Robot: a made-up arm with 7 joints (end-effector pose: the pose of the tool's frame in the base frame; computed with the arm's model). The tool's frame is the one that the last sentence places.
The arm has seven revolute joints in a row. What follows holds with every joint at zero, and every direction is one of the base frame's. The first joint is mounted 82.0 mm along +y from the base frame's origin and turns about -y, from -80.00 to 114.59 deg. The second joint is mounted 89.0 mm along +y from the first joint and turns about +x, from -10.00 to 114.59 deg. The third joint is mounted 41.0 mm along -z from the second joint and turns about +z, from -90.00 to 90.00 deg. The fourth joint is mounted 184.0 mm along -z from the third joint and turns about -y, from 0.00 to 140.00 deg. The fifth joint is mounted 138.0 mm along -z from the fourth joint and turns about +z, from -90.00 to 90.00 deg. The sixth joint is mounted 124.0 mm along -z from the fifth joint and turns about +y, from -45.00 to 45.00 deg. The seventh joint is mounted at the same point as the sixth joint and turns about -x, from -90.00 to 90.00 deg. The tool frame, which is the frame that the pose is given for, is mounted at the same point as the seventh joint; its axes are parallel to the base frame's.
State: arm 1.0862 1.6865 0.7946 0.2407 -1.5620 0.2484 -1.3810
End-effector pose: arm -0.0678 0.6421 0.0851 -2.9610 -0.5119 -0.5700
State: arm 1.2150 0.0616 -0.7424 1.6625 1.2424 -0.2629 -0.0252
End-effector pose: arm 0.2652 0.0073 0.1065 -1.6505 -2.0820 -0.3511
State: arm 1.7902 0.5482 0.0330 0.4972 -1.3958 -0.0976 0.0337
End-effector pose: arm 0.3500 0.4118 0.2060 1.7933 -1.4086 -0.4135
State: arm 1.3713 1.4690 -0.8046 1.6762 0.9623 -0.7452 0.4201
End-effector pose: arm 0.2385 0.3483 0.1361 0.2418 -2.5818 -1.3210
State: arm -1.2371 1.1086 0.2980 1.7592 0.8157 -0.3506 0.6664
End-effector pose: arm 0.0704 0.3622 -0.2360 -0.5848 -0.8796 -0.6605
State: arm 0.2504 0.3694 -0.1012 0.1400 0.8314 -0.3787 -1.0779
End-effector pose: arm 0.1475 0.3425 -0.4299 1.2988 -0.4100 1.1209
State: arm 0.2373 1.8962 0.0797 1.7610 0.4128 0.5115 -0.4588
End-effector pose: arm 0.2315 0.3307 0.1337 1.7723 -1.4333 -0.5385
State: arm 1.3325 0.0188 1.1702 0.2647 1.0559 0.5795 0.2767
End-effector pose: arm 0.4694 0.2431 -0.0865 -2.0680 -0.9798 1.2952
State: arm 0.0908 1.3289 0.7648 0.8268 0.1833 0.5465 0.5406
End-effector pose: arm 0.1355 0.5937 0.0457 0.7139 -1.0191 0.3251
